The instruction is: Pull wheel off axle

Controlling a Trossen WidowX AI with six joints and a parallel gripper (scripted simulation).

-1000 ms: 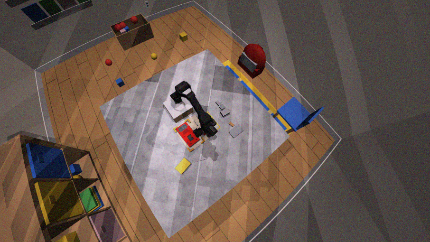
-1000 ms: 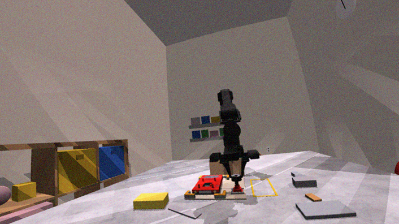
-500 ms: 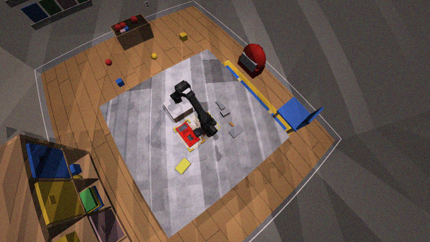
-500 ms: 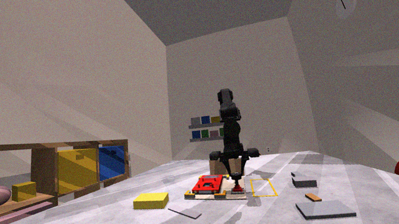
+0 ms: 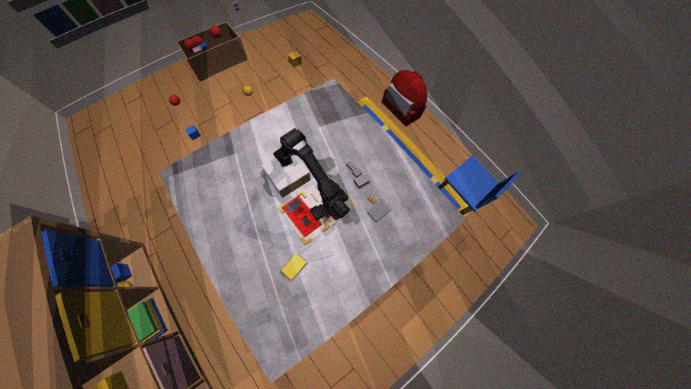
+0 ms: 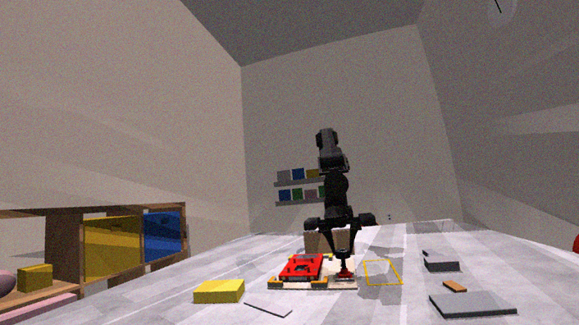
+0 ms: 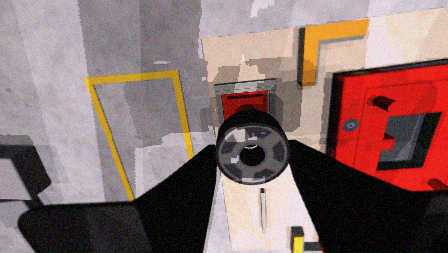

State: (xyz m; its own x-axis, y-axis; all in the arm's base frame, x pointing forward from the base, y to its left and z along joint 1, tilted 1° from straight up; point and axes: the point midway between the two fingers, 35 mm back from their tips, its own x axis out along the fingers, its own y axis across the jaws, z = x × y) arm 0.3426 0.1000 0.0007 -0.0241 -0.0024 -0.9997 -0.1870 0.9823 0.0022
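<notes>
My gripper tip is 30 mm above the upright axle. Round my gripper tip: wheel (right at my gripper tip); yellow block (270 mm to the right, 180 mm ahead, 50 mm below); orange block (250 mm to the left, 70 mm below, 30 mm ahead).
</notes>
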